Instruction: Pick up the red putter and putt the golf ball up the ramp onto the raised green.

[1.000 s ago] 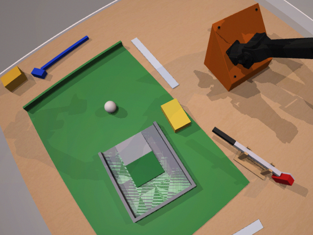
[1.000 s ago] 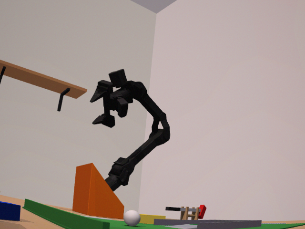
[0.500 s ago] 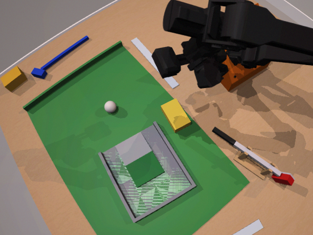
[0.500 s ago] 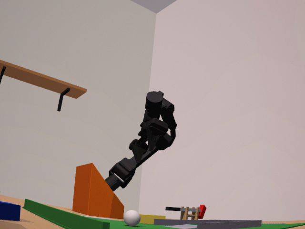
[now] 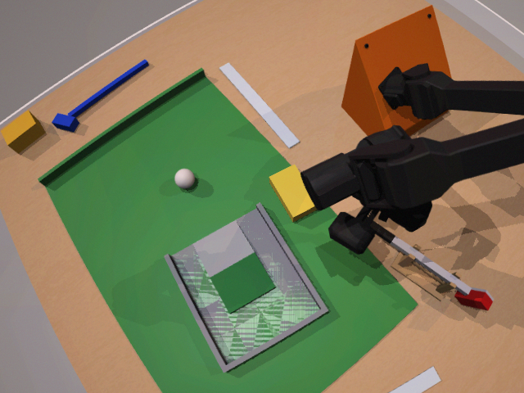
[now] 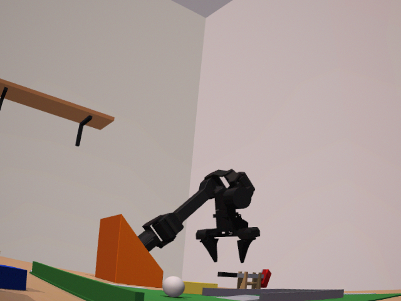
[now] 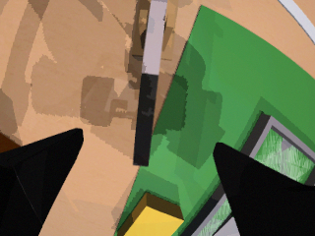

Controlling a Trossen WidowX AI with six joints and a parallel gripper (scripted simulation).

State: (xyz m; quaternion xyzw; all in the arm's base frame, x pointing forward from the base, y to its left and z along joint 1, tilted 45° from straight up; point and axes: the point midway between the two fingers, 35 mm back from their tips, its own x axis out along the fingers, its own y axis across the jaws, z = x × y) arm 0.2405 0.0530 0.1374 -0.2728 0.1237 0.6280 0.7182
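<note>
Now: the red putter 20 mm behind my gripper tip, 120 mm to the left of it and 40 mm below it. Round my gripper tip: white golf ball: 170 mm ahead, 350 mm to the right, 70 mm below; then dark green wall: 180 mm ahead, 580 mm to the right, 80 mm below; then green mat: 230 mm ahead, 230 mm to the right, 100 mm below.
</note>
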